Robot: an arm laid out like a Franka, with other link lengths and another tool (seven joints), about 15 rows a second.
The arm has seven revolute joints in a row. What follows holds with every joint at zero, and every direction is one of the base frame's. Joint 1 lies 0.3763 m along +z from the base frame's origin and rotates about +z. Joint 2 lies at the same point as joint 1 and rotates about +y. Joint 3 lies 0.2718 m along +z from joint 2 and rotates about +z. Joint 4 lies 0.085 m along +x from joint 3 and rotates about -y. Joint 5 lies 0.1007 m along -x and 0.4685 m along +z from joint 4 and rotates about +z. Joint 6 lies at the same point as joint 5 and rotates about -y. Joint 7 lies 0.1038 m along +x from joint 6 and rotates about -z. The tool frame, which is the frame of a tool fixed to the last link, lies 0.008 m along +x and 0.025 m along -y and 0.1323 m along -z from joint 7; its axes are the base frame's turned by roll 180, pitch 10.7 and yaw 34 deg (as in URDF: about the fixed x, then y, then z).
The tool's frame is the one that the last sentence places.
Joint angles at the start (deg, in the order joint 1, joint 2, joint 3, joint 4, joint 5, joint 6, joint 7):
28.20 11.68 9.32 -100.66 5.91 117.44 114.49
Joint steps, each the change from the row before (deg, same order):
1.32 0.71 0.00 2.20 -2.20 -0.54 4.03
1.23 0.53 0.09 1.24 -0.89 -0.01 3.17
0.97 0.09 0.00 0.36 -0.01 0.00 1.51
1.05 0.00 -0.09 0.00 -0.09 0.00 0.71
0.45 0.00 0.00 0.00 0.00 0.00 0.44
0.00 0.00 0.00 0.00 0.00 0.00 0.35
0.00 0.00 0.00 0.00 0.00 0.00 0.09
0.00 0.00 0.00 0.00 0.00 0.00 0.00
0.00 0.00 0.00 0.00 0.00 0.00 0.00
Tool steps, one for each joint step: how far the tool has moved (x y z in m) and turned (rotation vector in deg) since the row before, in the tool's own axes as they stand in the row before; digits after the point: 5 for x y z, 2 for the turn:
-0.01601 -0.00977 -0.00653 0.88 1.75 1.51
-0.01644 -0.00614 -0.00073 0.81 0.56 1.33
-0.01273 -0.00167 0.00101 0.29 -0.12 0.49
-0.01174 0.00032 0.00322 -0.13 -0.02 -0.26
-0.00559 0.00017 0.00149 -0.04 -0.06 0.00
-0.00015 -0.00005 0.00003 0.06 0.00 0.34
-0.00004 -0.00001 0.00001 0.02 0.00 0.09
0.00000 0.00000 0.00000 0.00 0.00 0.00
0.00000 0.00000 0.00000 0.00 0.00 0.00

